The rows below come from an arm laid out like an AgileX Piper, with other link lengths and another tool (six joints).
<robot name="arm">
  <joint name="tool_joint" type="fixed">
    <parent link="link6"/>
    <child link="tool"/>
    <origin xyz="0.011 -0.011 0.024" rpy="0 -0.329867 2.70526"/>
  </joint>
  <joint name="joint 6" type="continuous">
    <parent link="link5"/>
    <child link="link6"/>
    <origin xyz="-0.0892 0 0" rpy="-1.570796 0 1.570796"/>
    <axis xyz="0 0 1"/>
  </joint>
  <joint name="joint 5" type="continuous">
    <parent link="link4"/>
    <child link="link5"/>
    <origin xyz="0 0 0" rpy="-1.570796 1.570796 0"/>
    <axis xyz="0 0 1"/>
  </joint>
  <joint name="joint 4" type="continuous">
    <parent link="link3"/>
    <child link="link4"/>
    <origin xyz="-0.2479 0.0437 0" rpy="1.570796 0 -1.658"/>
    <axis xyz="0 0 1"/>
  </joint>
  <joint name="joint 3" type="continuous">
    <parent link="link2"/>
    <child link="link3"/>
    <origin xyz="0.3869 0.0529 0" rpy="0 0 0"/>
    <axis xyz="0 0 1"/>
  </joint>
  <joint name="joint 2" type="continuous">
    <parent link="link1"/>
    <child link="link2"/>
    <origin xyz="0 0 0" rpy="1.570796 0 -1.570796"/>
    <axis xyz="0 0 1"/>
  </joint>
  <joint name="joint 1" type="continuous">
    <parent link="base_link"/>
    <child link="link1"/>
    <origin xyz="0 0 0.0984" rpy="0 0 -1.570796"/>
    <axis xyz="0 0 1"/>
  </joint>
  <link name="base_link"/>
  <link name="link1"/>
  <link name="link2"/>
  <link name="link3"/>
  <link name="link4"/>
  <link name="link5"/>
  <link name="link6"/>
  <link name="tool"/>
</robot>
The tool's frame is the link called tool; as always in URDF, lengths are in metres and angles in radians. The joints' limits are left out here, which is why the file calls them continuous.
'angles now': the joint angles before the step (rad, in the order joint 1, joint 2, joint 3, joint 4, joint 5, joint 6). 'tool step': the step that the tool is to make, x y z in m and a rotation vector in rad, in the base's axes. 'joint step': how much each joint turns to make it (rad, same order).
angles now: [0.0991, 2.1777, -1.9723, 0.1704, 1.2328, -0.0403]
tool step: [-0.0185, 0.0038, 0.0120, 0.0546, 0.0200, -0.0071]
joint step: [0.0000, -0.0563, 0.0710, 0.0568, -0.0001, 0.0000]
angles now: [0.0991, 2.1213, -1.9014, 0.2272, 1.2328, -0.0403]
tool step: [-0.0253, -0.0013, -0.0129, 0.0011, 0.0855, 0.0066]
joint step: [0.0000, -0.0463, 0.1334, 0.0112, -0.0002, -0.0089]
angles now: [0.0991, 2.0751, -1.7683, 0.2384, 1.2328, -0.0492]
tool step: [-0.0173, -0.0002, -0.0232, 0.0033, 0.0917, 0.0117]
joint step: [-0.0001, -0.0088, 0.1053, 0.0143, -0.0018, -0.0165]
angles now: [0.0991, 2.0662, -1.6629, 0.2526, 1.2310, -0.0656]
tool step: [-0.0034, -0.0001, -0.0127, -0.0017, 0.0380, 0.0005]
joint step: [0.0000, 0.0103, 0.0304, 0.0024, -0.0023, -0.0019]
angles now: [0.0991, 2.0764, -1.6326, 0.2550, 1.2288, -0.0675]
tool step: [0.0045, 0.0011, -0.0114, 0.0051, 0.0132, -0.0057]
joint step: [0.0000, 0.0239, 0.0002, 0.0080, -0.0119, 0.0000]
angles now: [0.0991, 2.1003, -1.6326, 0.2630, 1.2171, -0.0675]
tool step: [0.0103, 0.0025, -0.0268, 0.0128, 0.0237, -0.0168]
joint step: [0.0000, 0.0555, 0.0003, 0.0205, -0.0348, 0.0000]
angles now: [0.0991, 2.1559, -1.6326, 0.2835, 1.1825, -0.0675]
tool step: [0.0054, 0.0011, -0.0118, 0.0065, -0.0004, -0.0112]
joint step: [-0.0001, 0.0244, -0.0002, 0.0107, -0.0262, -0.0003]
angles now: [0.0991, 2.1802, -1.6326, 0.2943, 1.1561, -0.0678]
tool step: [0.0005, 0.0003, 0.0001, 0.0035, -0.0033, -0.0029]
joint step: [-0.0001, 0.0001, 0.0000, 0.0041, -0.0039, -0.0001]
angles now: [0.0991, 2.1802, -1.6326, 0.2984, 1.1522, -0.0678]
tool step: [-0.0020, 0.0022, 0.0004, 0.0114, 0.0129, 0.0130]
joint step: [0.0019, 0.0000, 0.0000, 0.0113, 0.0158, -0.0124]
